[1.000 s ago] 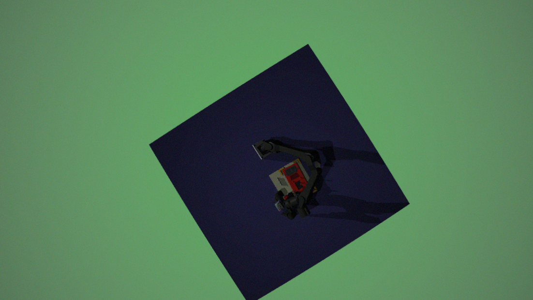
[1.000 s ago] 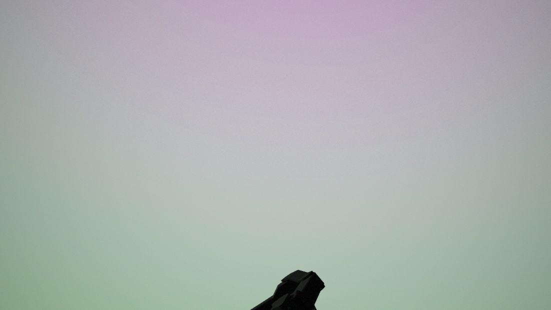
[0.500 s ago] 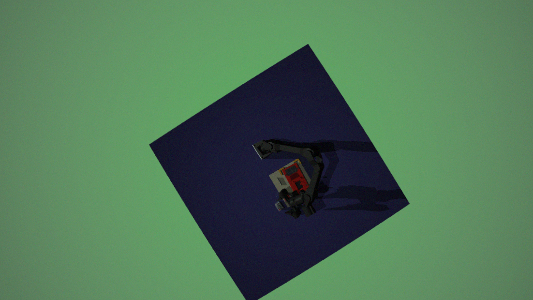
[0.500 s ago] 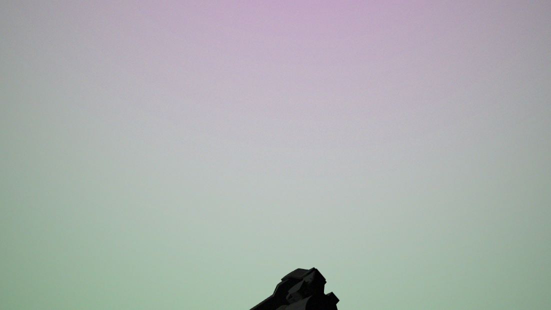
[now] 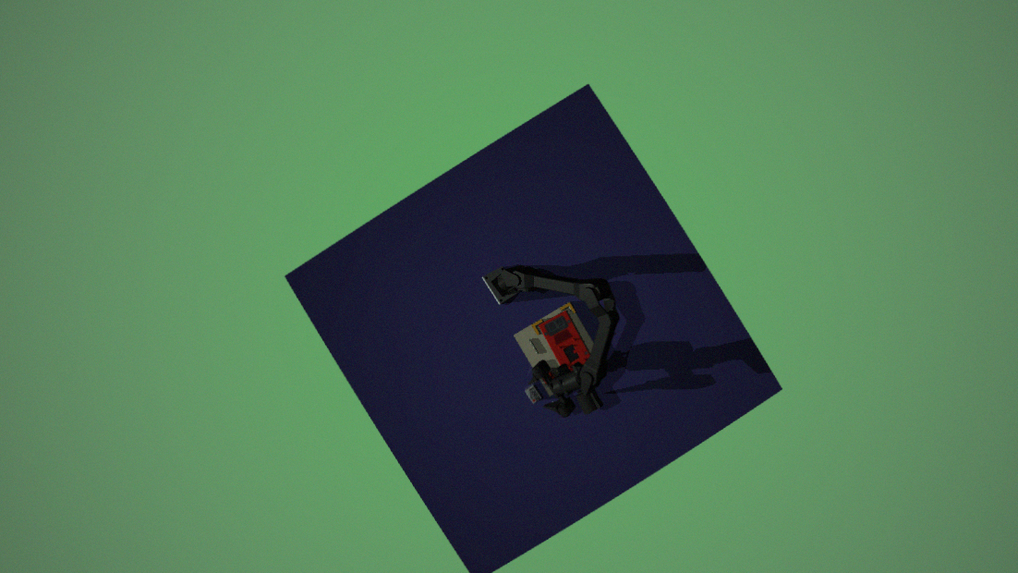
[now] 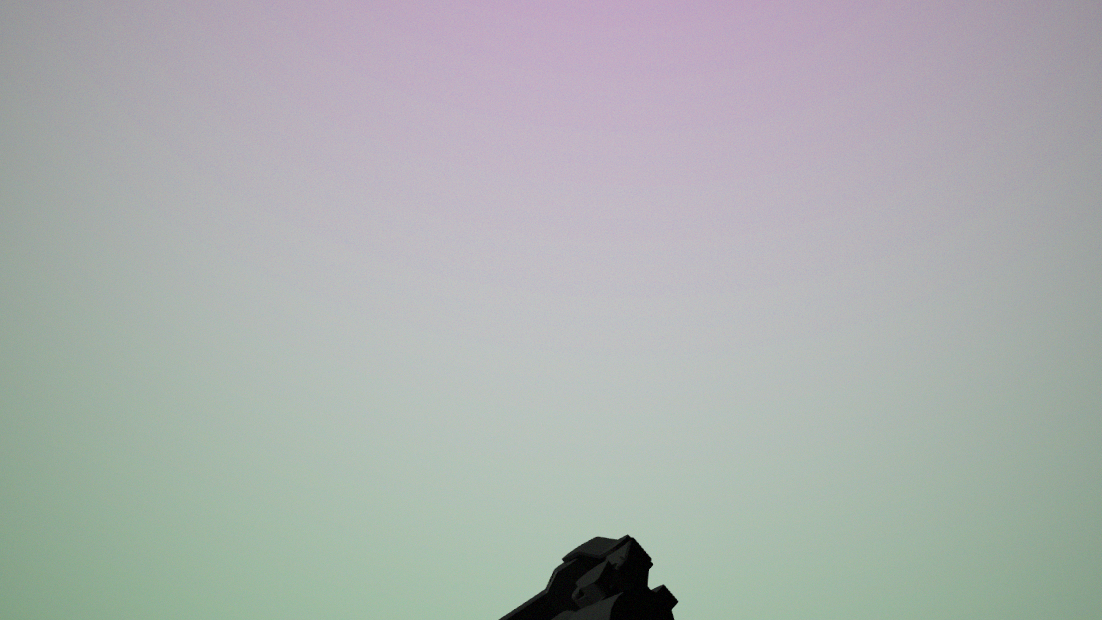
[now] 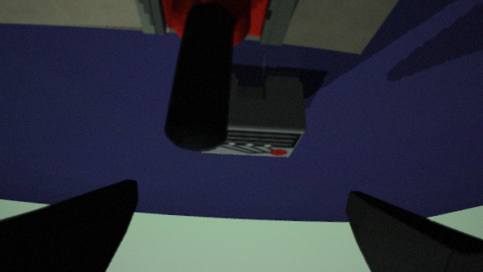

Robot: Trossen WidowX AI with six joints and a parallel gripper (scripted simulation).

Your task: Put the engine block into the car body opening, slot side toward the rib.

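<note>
Now: the grey engine block 1 cm to the right of my gripper tip and 5 cm below it. The rest, counted from my gripper tip: grey fixture 6 cm behind, 17 cm to the left, 5 cm below.
</note>
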